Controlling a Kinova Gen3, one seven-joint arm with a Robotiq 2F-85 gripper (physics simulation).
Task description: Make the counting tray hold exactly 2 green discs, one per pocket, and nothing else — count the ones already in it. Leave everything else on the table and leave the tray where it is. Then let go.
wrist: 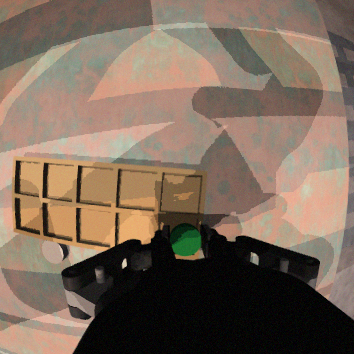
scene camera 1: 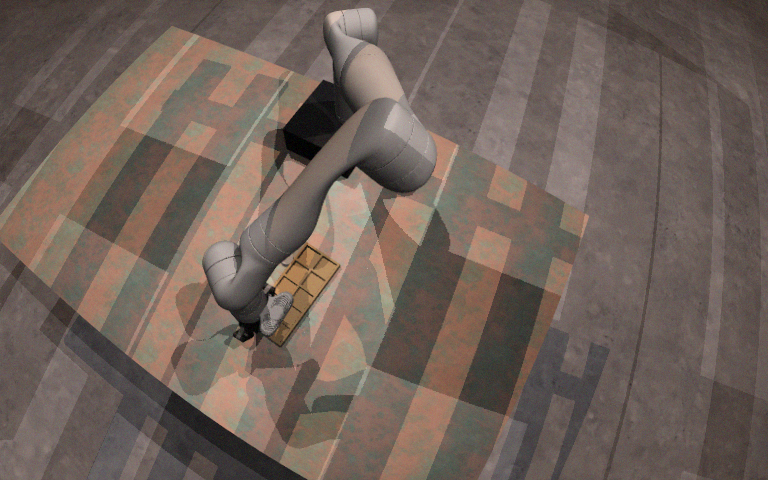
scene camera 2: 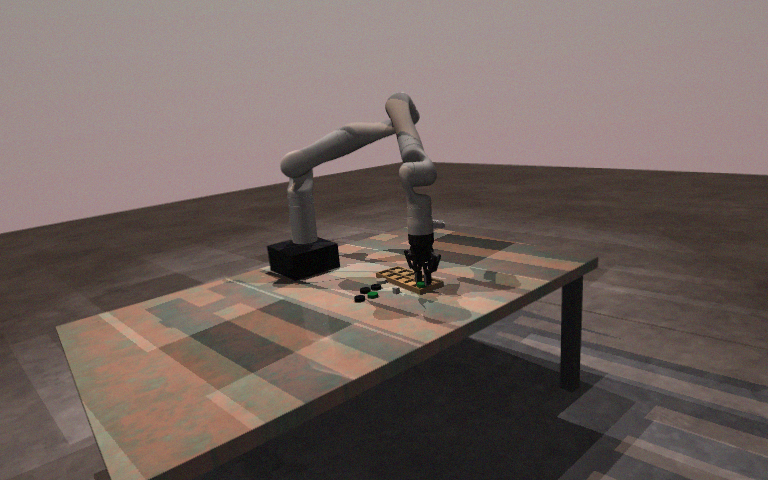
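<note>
My gripper (scene camera 2: 423, 281) (wrist: 184, 233) points down over the near end of the counting tray (scene camera 2: 403, 283) (wrist: 110, 166) (scene camera 1: 323, 286) and is shut on a green disc (scene camera 2: 420, 284) (wrist: 185, 239). The held disc is at the end pocket of the row nearer the gripper; whether it touches the pocket floor cannot be told. The tray has two rows of pockets, and those showing uncovered in the wrist view hold no disc. The gripper hides part of the near row. Another green disc (scene camera 2: 372, 294) lies on the table beside the tray.
Black discs (scene camera 2: 364, 289) (scene camera 2: 376, 286) (scene camera 2: 359, 298) lie around the loose green disc. A small grey piece (scene camera 2: 395, 290) stands beside the tray's long side; a pale round piece (wrist: 53, 251) shows there in the wrist view. The black robot base (scene camera 1: 311, 127) (scene camera 2: 303, 259) is behind.
</note>
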